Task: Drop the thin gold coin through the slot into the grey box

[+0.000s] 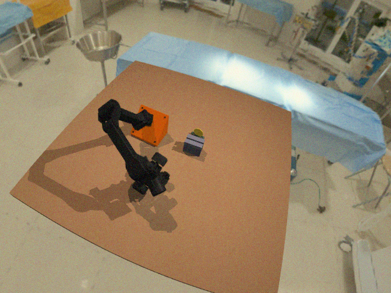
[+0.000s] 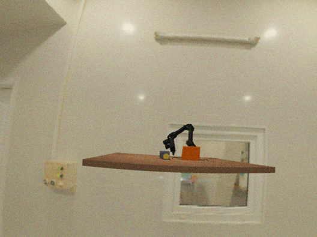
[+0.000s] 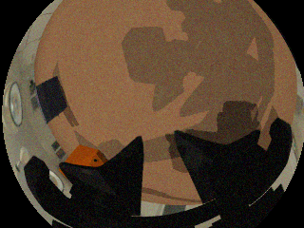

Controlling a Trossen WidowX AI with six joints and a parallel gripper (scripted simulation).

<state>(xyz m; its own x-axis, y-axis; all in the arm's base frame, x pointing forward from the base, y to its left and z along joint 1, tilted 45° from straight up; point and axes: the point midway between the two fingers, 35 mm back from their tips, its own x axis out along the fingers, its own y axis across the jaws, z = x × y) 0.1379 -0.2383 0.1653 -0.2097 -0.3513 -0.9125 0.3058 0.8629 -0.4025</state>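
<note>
My gripper tip is now 35 cm to the right of the gold coin and 14 cm short of it.
</note>
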